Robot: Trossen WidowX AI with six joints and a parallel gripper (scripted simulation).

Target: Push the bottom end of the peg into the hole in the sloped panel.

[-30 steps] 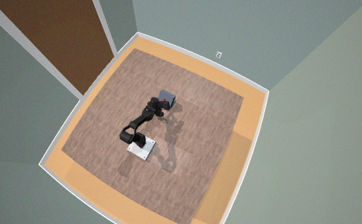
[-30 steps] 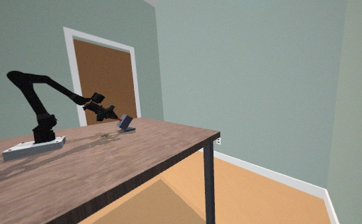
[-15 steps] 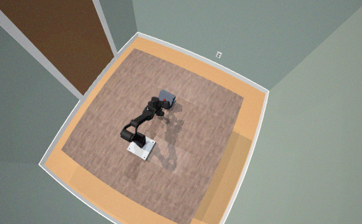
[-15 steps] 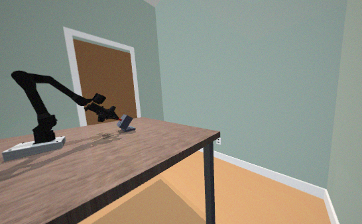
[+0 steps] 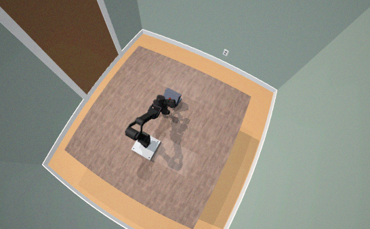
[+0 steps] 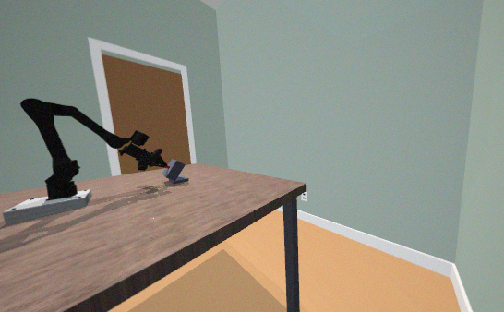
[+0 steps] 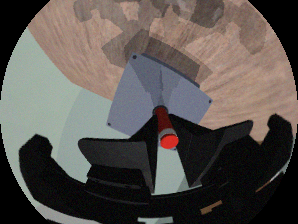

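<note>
The red peg is 1 cm behind my gripper tip and 1 cm above it. The rest, counted from my gripper tip: sloped panel (4 cm ahead, 1 cm to the left, 3 cm below).
</note>
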